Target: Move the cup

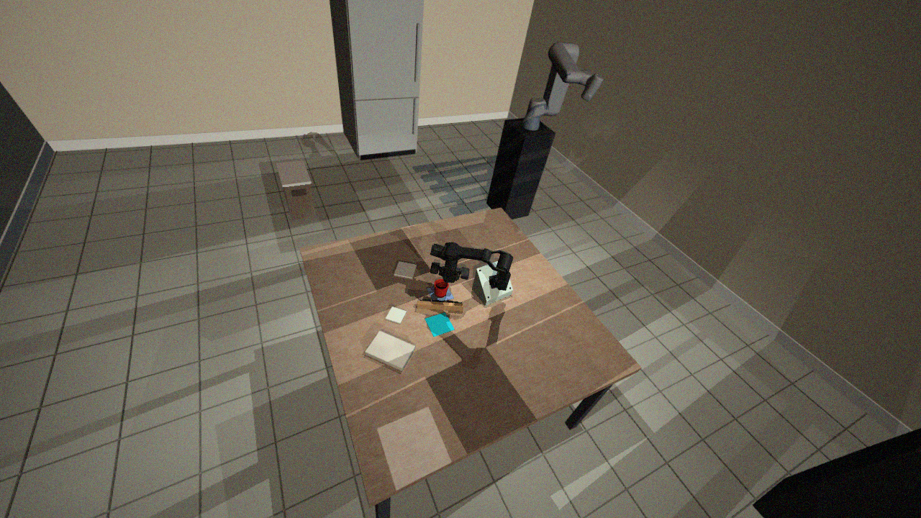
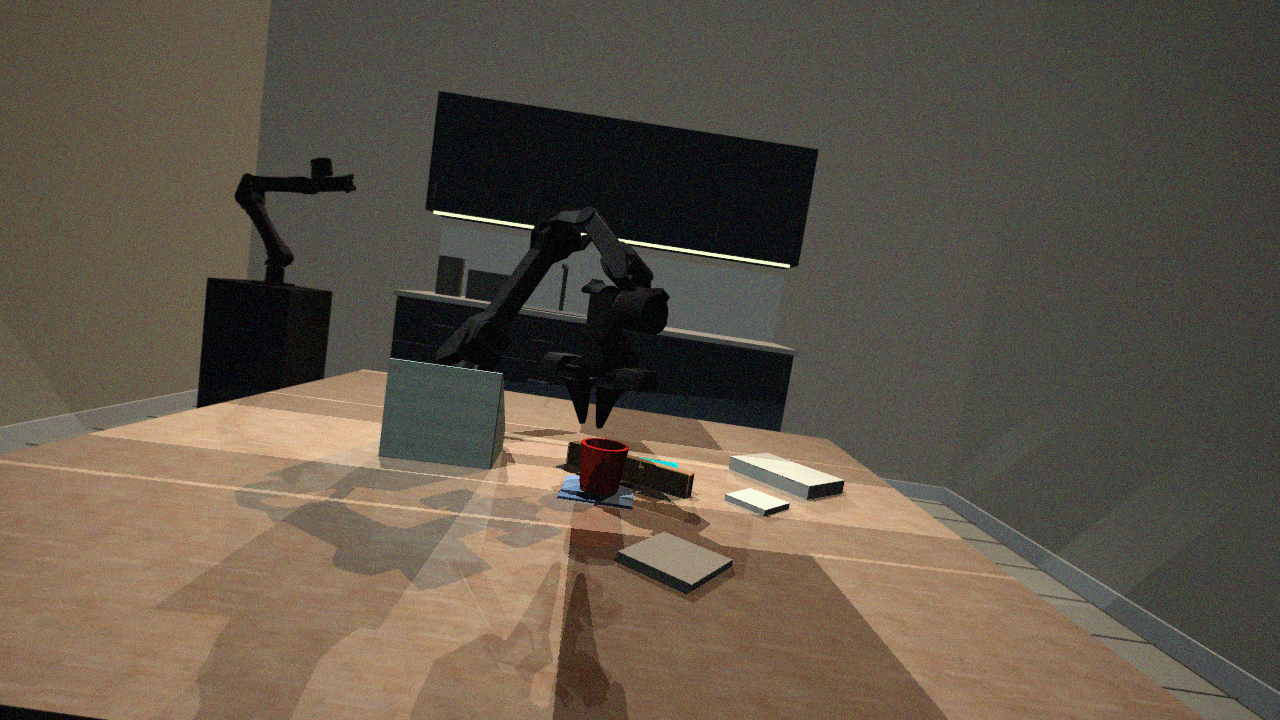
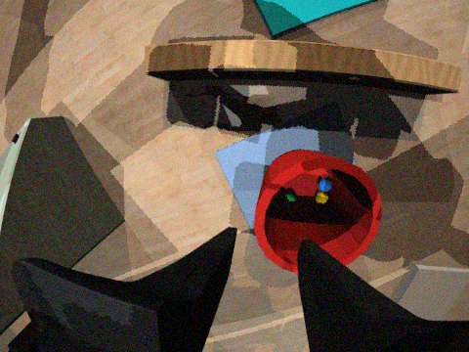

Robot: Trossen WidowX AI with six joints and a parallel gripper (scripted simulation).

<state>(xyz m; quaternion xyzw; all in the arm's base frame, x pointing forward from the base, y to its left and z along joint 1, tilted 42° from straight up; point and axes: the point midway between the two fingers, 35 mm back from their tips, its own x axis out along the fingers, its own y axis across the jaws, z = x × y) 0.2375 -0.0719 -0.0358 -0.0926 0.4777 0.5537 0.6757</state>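
Now: gripper tip 3 cm short of the red cup, 2 cm to the left of it and 6 cm above it. From my gripper tip the other things lie so: wooden bar (7 cm ahead, 7 cm to the left, 9 cm below); then teal pad (11 cm ahead, 16 cm to the left, 10 cm below).
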